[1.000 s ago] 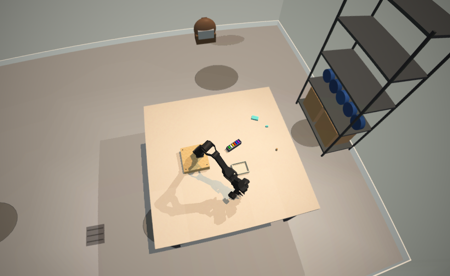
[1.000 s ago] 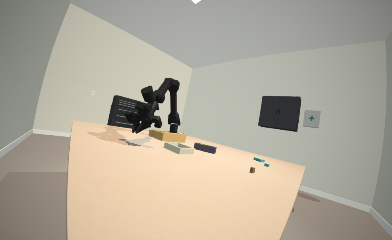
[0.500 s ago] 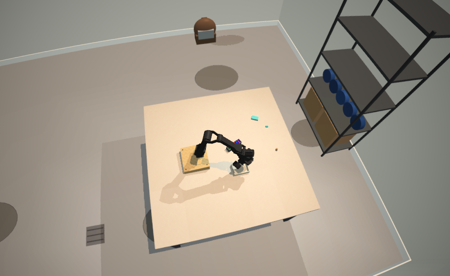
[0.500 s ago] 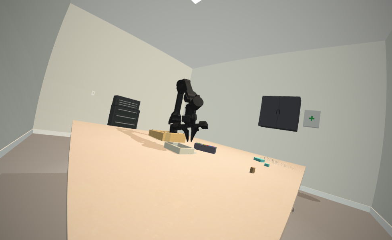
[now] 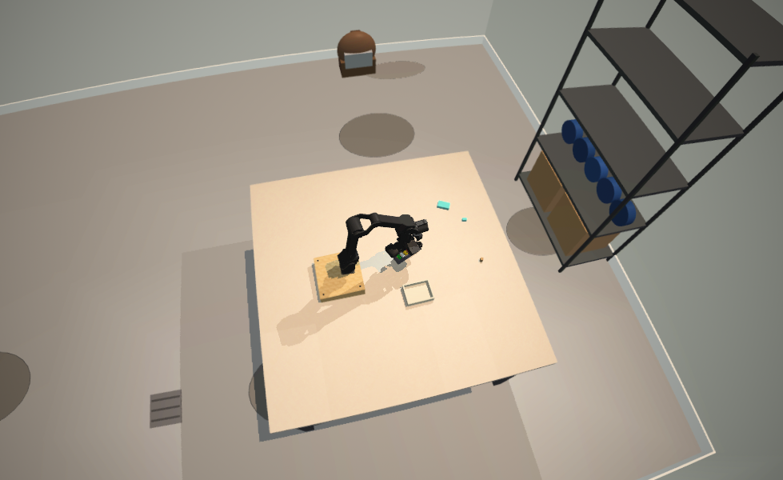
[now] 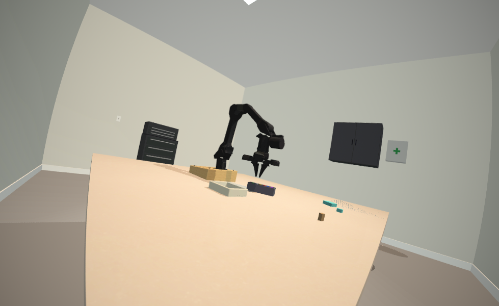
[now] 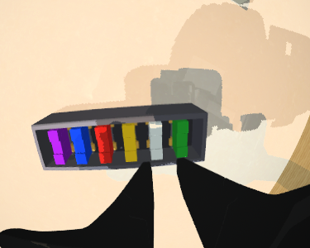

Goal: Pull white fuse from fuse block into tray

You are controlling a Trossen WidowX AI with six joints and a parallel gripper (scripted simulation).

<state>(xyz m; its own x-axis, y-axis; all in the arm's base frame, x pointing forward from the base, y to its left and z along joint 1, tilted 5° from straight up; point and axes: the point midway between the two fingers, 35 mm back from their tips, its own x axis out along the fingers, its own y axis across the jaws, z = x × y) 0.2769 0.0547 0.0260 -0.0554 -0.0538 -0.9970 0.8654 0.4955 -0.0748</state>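
The white fuse is 50 mm below my gripper tip. Round my gripper tip: tray (50 mm ahead, 200 mm to the right, 70 mm below).
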